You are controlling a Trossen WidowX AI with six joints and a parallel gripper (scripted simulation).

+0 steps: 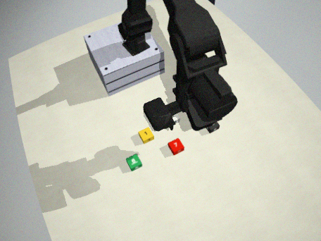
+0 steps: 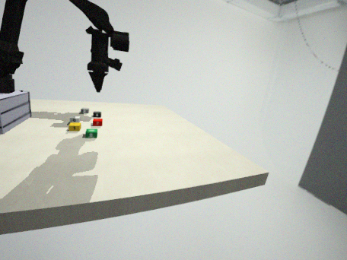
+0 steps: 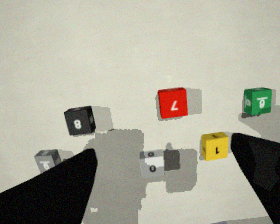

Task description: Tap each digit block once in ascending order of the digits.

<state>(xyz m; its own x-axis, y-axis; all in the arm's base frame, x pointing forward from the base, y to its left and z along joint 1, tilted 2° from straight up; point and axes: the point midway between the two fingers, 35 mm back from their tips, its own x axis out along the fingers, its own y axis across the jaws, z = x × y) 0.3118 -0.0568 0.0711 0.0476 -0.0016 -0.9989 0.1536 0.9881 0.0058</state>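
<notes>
My gripper tip is now 9 cm past the white block, 2 cm to the right of it and 12 cm above it. The rest, counted from my gripper tip: red block 1 cm behind, 2 cm to the right, 12 cm below; yellow block 8 cm behind, 7 cm to the right, 12 cm below; black block 10 cm to the left, 12 cm below.
</notes>
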